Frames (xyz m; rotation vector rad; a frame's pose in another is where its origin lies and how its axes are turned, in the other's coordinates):
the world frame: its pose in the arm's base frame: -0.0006 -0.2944 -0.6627 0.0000 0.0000 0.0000
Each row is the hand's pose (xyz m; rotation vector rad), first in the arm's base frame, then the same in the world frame.
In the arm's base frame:
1: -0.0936 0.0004 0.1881 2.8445 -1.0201 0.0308
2: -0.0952 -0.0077 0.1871 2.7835 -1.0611 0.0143
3: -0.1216 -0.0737 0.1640 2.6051 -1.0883 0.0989
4: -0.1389 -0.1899 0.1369 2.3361 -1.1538 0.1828
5: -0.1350 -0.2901 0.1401 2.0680 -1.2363 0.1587
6: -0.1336 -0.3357 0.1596 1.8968 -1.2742 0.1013
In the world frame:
1: -0.0930 0.2948 0.8508 2.8445 -1.0201 0.0308
2: -0.0946 0.2867 0.8498 2.7835 -1.0611 0.0143
3: -0.1210 0.2207 0.8267 2.6051 -1.0883 0.0989
4: -0.1383 0.1045 0.7996 2.3361 -1.1538 0.1828
5: -0.1344 0.0043 0.8028 2.0680 -1.2363 0.1587
6: -0.1330 -0.0413 0.8223 1.8968 -1.2742 0.1013

